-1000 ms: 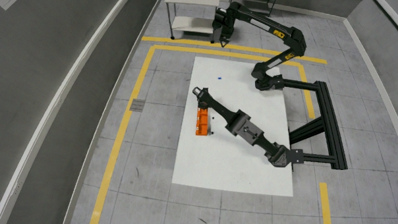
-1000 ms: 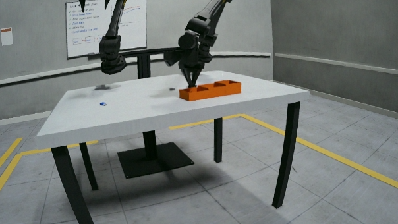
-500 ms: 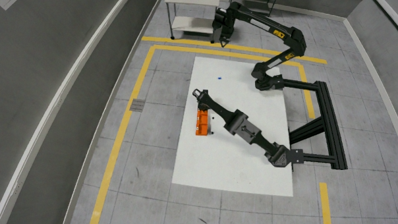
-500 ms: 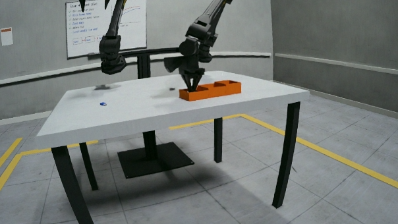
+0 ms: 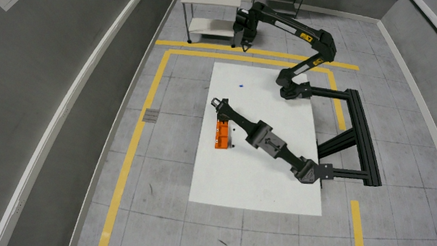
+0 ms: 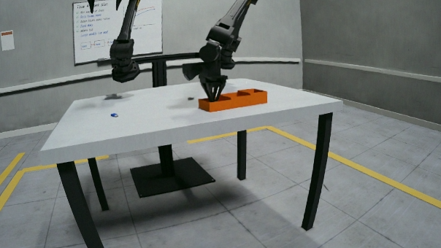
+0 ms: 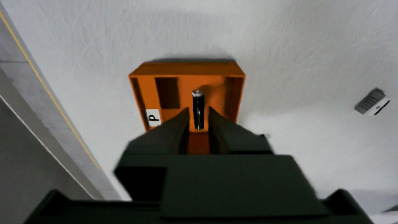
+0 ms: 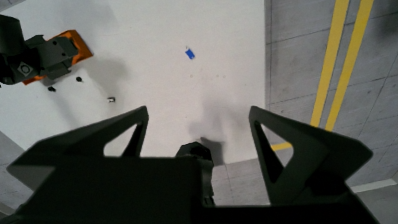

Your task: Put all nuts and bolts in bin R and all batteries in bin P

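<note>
Right now my left hand is 10 mm above the black elongated item. From my left hand the other things lie so: pale part (190 mm behind, 20 mm below, 10 mm to the left); then blue item (340 mm to the right, 150 mm behind, 20 mm below); then orange bin (80 mm to the left, 10 mm ahead).
</note>
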